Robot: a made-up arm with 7 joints. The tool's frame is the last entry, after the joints. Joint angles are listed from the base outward. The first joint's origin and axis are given. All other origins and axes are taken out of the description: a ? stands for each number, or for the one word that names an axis. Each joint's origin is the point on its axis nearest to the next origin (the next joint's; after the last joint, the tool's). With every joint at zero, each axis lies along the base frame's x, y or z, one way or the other. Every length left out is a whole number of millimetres.
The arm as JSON. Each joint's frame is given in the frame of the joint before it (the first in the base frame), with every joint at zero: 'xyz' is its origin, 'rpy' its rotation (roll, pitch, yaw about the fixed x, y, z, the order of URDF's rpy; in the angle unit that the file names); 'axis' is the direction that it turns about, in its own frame. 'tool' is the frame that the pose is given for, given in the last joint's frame.
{
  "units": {
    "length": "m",
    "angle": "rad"
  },
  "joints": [
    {
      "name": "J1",
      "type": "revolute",
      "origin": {
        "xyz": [
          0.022,
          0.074,
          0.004
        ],
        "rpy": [
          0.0,
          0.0,
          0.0
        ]
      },
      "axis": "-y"
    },
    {
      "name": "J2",
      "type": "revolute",
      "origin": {
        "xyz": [
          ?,
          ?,
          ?
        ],
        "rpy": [
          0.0,
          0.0,
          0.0
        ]
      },
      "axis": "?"
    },
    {
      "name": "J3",
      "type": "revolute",
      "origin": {
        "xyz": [
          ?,
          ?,
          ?
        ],
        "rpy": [
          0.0,
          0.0,
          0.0
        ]
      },
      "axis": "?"
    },
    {
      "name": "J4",
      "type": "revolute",
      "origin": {
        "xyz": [
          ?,
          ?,
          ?
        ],
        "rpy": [
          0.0,
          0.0,
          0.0
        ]
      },
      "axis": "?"
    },
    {
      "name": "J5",
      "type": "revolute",
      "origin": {
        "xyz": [
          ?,
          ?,
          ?
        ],
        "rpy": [
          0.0,
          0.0,
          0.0
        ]
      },
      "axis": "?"
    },
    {
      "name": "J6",
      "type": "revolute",
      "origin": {
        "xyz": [
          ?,
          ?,
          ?
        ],
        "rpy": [
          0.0,
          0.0,
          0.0
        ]
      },
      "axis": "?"
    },
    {
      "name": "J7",
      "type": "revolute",
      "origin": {
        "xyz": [
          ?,
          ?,
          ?
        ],
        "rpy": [
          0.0,
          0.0,
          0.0
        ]
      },
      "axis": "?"
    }
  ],
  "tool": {
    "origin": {
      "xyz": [
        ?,
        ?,
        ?
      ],
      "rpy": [
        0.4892,
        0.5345,
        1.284
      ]
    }
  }
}
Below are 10 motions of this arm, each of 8 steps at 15 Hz.
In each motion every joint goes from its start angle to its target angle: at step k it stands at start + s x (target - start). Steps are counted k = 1, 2, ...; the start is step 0. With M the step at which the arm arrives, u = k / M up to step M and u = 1 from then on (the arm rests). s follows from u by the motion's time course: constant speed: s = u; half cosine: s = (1 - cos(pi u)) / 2; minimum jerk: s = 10 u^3 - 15 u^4 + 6 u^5.
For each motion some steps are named. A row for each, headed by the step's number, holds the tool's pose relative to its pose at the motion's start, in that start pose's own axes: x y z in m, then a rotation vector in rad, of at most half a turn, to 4 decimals.
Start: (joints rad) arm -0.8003 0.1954 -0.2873 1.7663 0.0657 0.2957 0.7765
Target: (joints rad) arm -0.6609 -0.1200 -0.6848 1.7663 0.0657 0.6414 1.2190
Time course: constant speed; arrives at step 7
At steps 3, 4, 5, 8:
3: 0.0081 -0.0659 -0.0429 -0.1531 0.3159 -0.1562
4: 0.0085 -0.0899 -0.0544 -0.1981 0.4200 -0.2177
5: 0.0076 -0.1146 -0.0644 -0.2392 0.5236 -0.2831
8: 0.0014 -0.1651 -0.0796 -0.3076 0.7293 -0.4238

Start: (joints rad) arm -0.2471 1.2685 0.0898 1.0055 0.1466 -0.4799 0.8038
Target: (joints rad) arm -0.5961 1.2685 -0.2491 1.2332 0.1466 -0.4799 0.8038
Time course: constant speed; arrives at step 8
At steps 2, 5, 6, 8:
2: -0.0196 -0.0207 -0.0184 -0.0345 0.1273 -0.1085
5: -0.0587 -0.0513 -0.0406 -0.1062 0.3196 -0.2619
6: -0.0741 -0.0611 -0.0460 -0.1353 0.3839 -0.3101
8: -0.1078 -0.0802 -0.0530 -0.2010 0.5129 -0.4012

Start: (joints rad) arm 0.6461 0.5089 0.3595 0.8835 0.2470 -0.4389 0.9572
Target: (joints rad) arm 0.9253 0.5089 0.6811 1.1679 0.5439 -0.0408 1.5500
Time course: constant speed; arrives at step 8
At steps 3, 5, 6, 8:
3: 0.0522 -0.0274 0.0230 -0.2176 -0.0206 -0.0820
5: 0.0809 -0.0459 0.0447 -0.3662 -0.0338 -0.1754
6: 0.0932 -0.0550 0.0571 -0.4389 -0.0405 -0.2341
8: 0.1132 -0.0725 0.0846 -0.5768 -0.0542 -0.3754

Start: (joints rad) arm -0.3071 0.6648 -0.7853 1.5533 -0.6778 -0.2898 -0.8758
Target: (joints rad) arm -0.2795 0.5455 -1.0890 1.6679 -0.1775 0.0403 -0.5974
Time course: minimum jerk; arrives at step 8
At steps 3, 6, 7, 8:
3: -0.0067 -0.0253 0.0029 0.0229 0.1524 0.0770
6: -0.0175 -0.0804 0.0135 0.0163 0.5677 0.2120
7: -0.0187 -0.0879 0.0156 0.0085 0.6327 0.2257
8: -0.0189 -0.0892 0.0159 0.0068 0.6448 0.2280

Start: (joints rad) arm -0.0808 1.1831 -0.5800 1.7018 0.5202 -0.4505 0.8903
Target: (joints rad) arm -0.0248 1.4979 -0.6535 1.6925 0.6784 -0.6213 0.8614
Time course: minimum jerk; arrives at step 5
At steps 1, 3, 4, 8:
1: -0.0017 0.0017 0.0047 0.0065 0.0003 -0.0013
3: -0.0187 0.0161 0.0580 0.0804 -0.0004 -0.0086
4: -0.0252 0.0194 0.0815 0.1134 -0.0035 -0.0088
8: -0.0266 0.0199 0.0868 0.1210 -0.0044 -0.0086

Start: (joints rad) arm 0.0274 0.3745 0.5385 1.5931 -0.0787 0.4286 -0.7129
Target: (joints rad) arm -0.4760 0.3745 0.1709 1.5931 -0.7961 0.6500 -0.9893
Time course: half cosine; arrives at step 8
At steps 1, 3, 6, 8:
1: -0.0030 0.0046 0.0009 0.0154 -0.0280 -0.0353
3: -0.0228 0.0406 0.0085 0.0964 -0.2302 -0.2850
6: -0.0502 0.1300 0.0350 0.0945 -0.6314 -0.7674
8: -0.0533 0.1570 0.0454 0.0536 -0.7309 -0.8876

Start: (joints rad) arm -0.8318 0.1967 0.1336 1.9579 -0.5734 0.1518 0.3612
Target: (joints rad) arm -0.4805 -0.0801 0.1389 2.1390 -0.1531 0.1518 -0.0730
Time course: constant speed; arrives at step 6
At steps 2, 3, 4, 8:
2: 0.0256 -0.0254 0.0112 -0.1940 -0.1899 0.2407
3: 0.0376 -0.0369 0.0182 -0.2943 -0.2741 0.3623
4: 0.0489 -0.0476 0.0260 -0.3970 -0.3500 0.4843
8: 0.0693 -0.0671 0.0436 -0.6104 -0.4732 0.7278

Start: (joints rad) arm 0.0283 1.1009 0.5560 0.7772 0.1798 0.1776 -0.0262
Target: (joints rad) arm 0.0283 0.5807 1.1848 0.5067 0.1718 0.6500 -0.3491
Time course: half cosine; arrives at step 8
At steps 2, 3, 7, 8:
2: -0.0151 0.0203 -0.0156 0.0858 0.0728 0.1581
3: -0.0360 0.0440 -0.0321 0.1934 0.1629 0.3229
7: -0.1655 0.1429 -0.0769 0.7352 0.6203 0.8492
8: -0.1751 0.1483 -0.0778 0.7706 0.6514 0.8720

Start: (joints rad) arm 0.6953 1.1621 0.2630 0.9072 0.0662 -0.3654 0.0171
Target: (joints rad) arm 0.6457 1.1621 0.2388 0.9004 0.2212 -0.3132 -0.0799
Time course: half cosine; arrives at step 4
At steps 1, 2, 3, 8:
1: -0.0018 0.0012 0.0000 0.0040 0.0026 0.0243
2: -0.0063 0.0042 -0.0001 0.0155 0.0095 0.0828
3: -0.0107 0.0073 0.0000 0.0296 0.0172 0.1408
8: -0.0126 0.0086 0.0001 0.0362 0.0206 0.1647

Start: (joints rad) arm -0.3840 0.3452 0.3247 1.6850 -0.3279 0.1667 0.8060
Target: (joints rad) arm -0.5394 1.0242 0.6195 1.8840 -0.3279 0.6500 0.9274
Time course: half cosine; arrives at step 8
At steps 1, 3, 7, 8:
1: 0.0028 0.0068 0.0054 0.0281 0.0009 0.0052
3: 0.0239 0.0470 0.0488 0.2195 -0.0044 0.0412
7: 0.0774 0.0801 0.1747 0.6081 -0.1023 0.1058
8: 0.0803 0.0792 0.1821 0.6270 -0.1114 0.1079

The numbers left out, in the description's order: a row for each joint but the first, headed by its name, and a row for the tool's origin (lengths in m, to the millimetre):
J2: xyz -0.026 0.0 -0.011, axis +x
J3: xyz 0.0 -0.025 -0.282, axis +z
J4: xyz 0.026 -0.013 0.0, axis -y
J5: xyz -0.001 0.0 -0.202, axis +z
J6: xyz -0.016 -0.006 0.0, axis +y
J7: xyz 0.026 0.0 0.006, axis -x
tool: xyz 0.0 0.021 -0.01

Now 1 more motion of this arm.
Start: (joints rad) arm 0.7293 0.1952 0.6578 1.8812 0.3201 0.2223 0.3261
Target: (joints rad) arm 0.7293 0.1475 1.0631 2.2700 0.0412 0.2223 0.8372
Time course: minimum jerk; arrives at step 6
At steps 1, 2, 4, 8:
1: 0.0012 -0.0017 0.0035 -0.0035 -0.0074 -0.0189
2: 0.0062 -0.0097 0.0210 -0.0120 -0.0440 -0.1118
4: 0.0084 -0.0336 0.0801 0.0619 -0.1632 -0.4072
8: 0.0039 -0.0415 0.1002 0.1256 -0.2012 -0.5020

